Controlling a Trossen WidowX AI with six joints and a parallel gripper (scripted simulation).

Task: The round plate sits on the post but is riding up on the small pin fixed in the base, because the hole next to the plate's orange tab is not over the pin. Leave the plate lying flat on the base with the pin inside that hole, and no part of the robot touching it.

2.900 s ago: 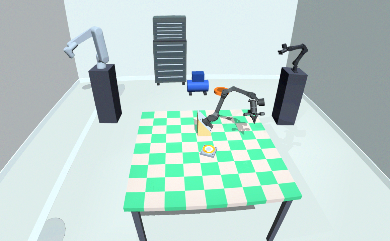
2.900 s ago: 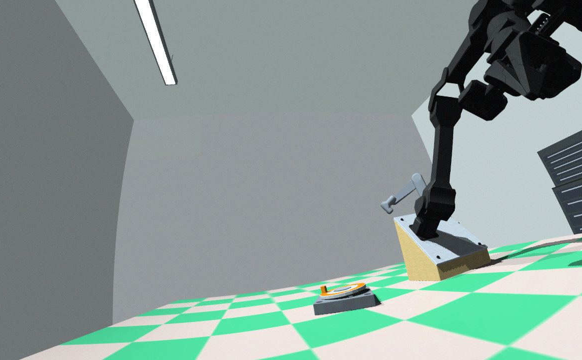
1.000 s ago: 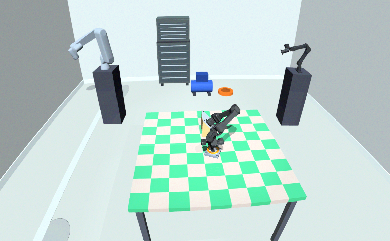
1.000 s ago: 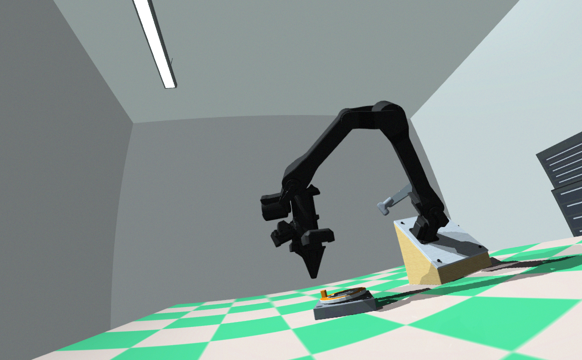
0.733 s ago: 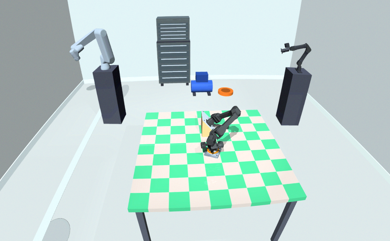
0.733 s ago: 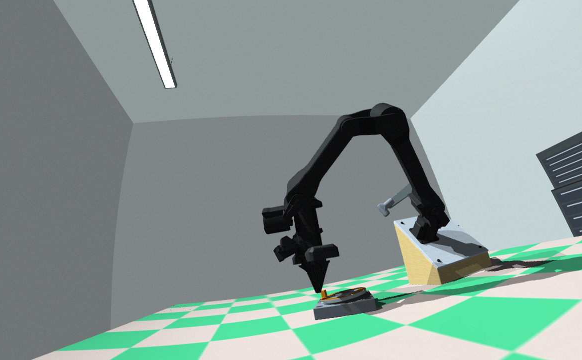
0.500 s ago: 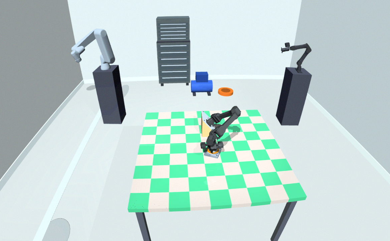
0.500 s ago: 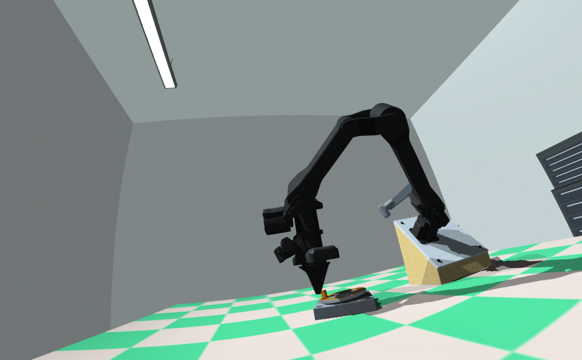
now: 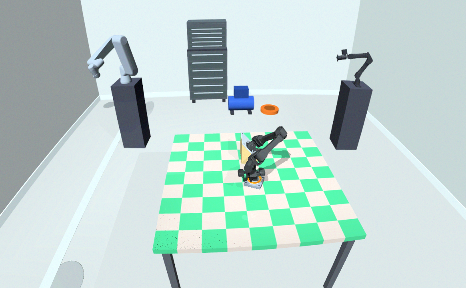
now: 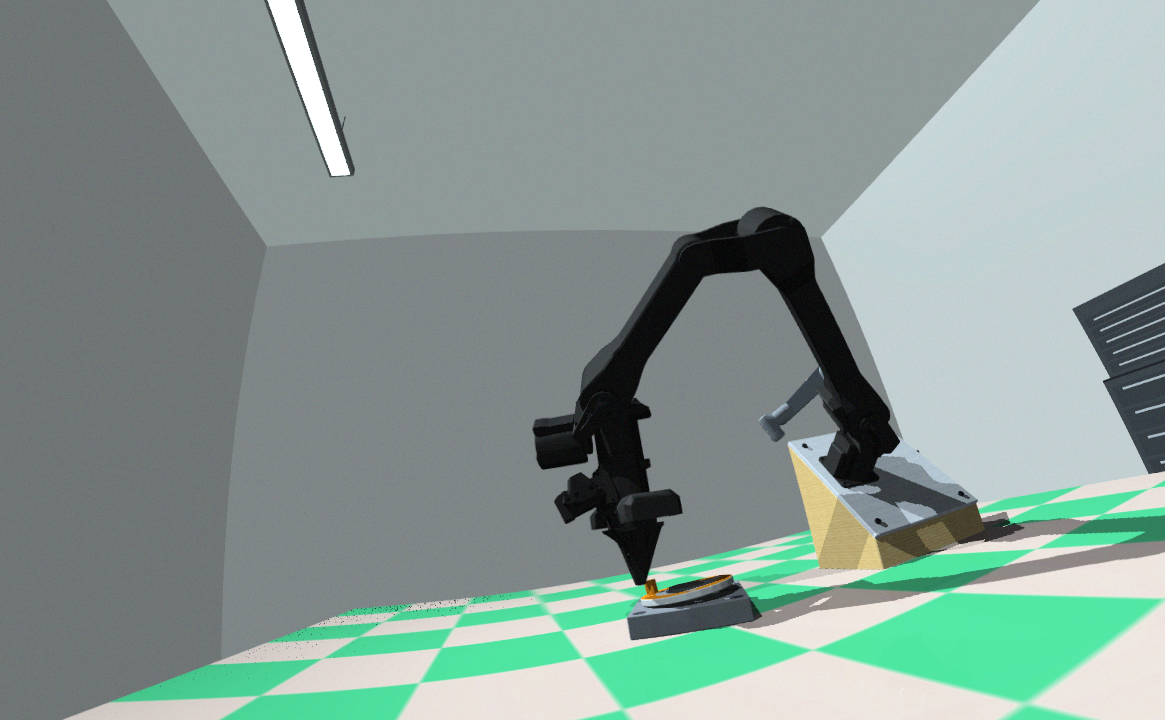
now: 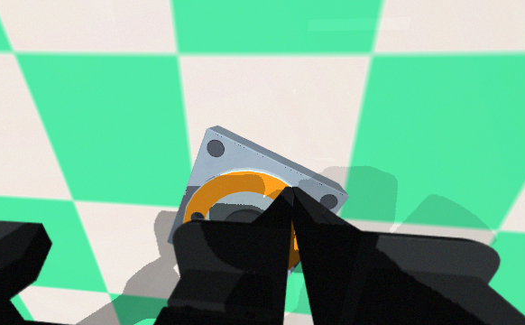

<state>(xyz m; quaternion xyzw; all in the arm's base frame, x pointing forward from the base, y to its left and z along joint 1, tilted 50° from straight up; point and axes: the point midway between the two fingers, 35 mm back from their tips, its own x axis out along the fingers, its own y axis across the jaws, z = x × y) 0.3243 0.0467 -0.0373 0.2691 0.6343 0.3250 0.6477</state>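
Now: gripper tip 50 mm past the base, 30 mm to the right of it and 20 mm above it. Also, from my gripper tip: plate (30 mm behind, 10 mm to the left, 10 mm below).
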